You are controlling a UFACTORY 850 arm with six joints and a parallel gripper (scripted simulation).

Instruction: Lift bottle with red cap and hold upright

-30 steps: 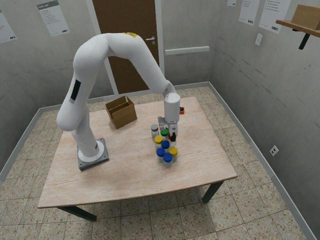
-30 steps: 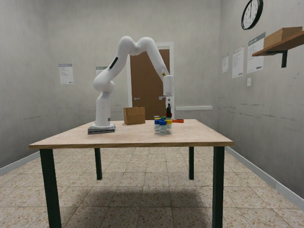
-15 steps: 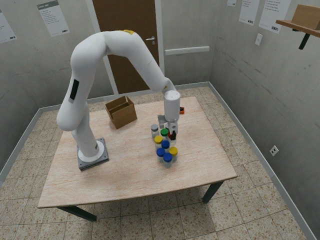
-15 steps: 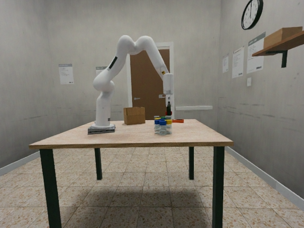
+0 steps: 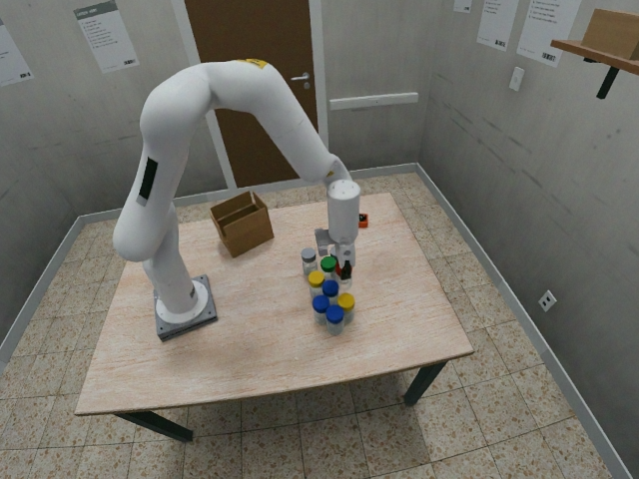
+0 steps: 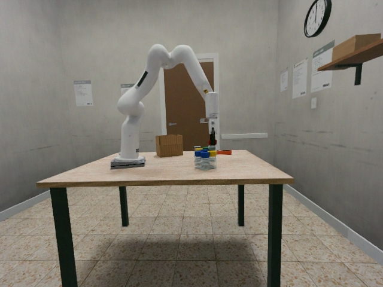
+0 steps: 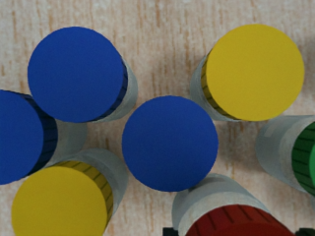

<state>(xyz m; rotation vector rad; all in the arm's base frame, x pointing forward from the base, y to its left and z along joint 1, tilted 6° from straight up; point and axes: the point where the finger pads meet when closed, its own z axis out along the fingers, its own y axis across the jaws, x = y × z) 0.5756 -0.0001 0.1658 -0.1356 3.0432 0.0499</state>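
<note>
The bottle with red cap lies 50 mm below my hand. From my hand the other things lie so: green-capped bottle (100 mm below, 70 mm to the left, 50 mm behind); orange device (380 mm to the left, 140 mm below, 90 mm ahead).
</note>
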